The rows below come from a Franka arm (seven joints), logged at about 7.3 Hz.
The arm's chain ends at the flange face. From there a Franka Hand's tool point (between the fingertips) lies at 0.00 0.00 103.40 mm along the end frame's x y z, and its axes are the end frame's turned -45 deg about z.
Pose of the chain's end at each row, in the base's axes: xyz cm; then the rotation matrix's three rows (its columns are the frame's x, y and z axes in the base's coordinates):
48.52 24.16 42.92; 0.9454 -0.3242 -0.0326; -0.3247 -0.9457 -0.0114; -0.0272 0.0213 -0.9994
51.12 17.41 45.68; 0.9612 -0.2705 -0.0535; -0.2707 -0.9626 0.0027; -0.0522 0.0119 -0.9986
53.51 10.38 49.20; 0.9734 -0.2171 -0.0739; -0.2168 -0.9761 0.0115; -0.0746 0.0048 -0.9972
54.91 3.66 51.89; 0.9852 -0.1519 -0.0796; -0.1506 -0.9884 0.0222; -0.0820 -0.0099 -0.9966
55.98 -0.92 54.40; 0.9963 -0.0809 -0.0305; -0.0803 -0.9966 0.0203; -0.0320 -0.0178 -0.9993
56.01 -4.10 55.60; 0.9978 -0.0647 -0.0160; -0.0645 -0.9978 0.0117; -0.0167 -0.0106 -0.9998
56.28 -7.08 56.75; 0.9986 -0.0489 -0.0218; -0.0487 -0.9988 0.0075; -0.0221 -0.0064 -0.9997
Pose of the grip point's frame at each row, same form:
48.18 24.04 32.59; 0.8977 0.4393 -0.0326; 0.4391 -0.8983 -0.0114; -0.0343 -0.0042 -0.9994
50.57 17.44 35.35; 0.8709 0.4884 -0.0535; 0.4892 -0.8721 0.0027; -0.0453 -0.0285 -0.9986
52.75 10.50 38.89; 0.8418 0.5348 -0.0739; 0.5369 -0.8435 0.0115; -0.0561 -0.0494 -0.9972
54.09 3.89 41.59; 0.8041 0.5892 -0.0796; 0.5924 -0.8054 0.0222; -0.0510 -0.0650 -0.9966
55.66 -0.71 44.07; 0.7617 0.6473 -0.0305; 0.6479 -0.7615 0.0203; -0.0100 -0.0352 -0.9993
55.84 -3.98 45.26; 0.7513 0.6598 -0.0160; 0.6599 -0.7512 0.0117; -0.0043 -0.0193 -0.9998
56.05 -7.00 46.41; 0.7407 0.6715 -0.0218; 0.6718 -0.7407 0.0075; -0.0111 -0.0202 -0.9997

